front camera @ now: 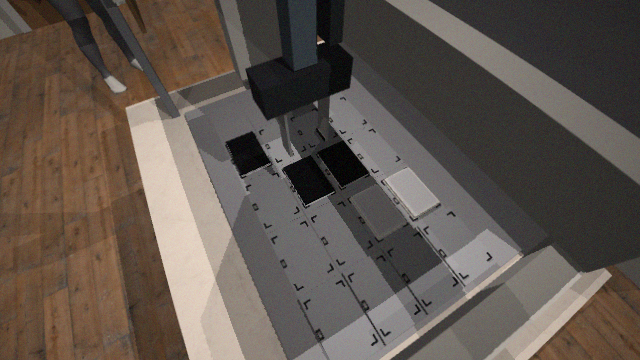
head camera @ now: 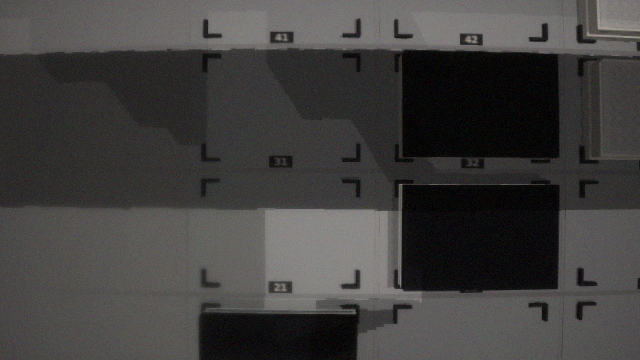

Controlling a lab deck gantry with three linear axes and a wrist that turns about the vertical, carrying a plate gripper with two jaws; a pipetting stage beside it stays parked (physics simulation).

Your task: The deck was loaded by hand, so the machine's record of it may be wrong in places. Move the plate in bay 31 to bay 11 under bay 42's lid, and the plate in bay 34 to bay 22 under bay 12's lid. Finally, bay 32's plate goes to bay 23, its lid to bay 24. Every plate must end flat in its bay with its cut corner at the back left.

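Places are measured from the robot's base along level axes (x ahead, y left, z up), in metres.
Where they show: gripper, fingertip midpoint: (front camera: 305, 142); robot's base, link origin: (front camera: 226, 145).
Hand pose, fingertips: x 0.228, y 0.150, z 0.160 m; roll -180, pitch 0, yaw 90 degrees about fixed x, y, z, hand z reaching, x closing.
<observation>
Each offset is from my fingertips to the top centre of the thing. "spot": to the spot under its first point.
My gripper (front camera: 306, 144) is raised above the deck with its two jaws apart and nothing between them; it does not show in the head view. A black-topped plate @[dx +0.000, dy +0.000, dz -0.143 m] (front camera: 307, 180) (head camera: 480, 237) sits flat in bay 22, with a pale edge at its left and far sides. Another black-topped plate @[dx +0.000, dy +0.107, dz -0.143 m] (front camera: 342, 162) (head camera: 480, 105) sits in bay 32. A third black-topped plate @[dx -0.164, dy -0.107, dz -0.143 m] (front camera: 248, 153) (head camera: 278, 337) sits in bay 11, cut off by the head view's lower edge. Bays 31 and 42 hold no plate. The cut corners cannot be made out under the black lids.
A grey translucent plate @[dx +0.164, dy +0.107, dz -0.146 m] (front camera: 378, 211) (head camera: 620, 110) sits in bay 33, right of bay 32. A white plate @[dx +0.164, dy +0.214, dz -0.146 m] (front camera: 412, 191) (head camera: 620, 15) sits in bay 43 behind it. The pale deck rim @[spot: dx -0.099, dy -0.365, dz -0.170 m] (front camera: 165, 215) runs along the left. A dark beam stands at the right.
</observation>
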